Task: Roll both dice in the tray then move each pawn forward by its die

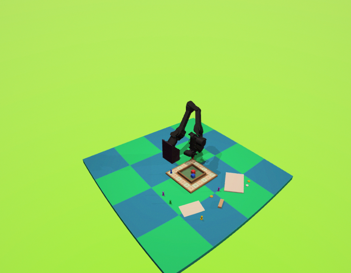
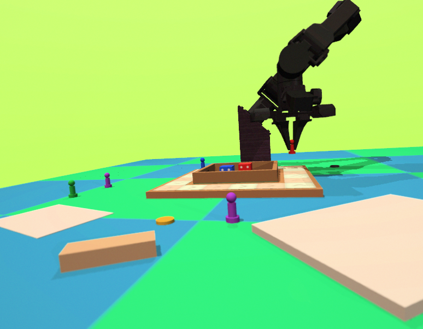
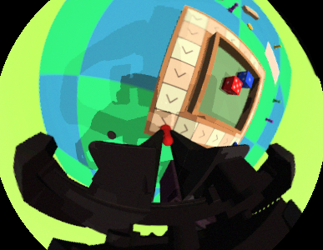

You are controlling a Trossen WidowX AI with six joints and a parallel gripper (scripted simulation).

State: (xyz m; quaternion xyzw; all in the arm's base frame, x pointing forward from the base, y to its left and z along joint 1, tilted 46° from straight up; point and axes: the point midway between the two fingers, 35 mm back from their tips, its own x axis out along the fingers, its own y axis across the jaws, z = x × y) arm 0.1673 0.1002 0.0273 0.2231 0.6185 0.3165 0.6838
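My gripper tip is 2 cm past the blue pawn, 22 cm to the left of it and 3 cm above it. The rest, counted from my gripper tip: sunken tray 10 cm ahead, 12 cm to the right, 5 cm below; then black disc 6 cm behind, 11 cm to the left, 5 cm below; then red pawn 1 cm above.
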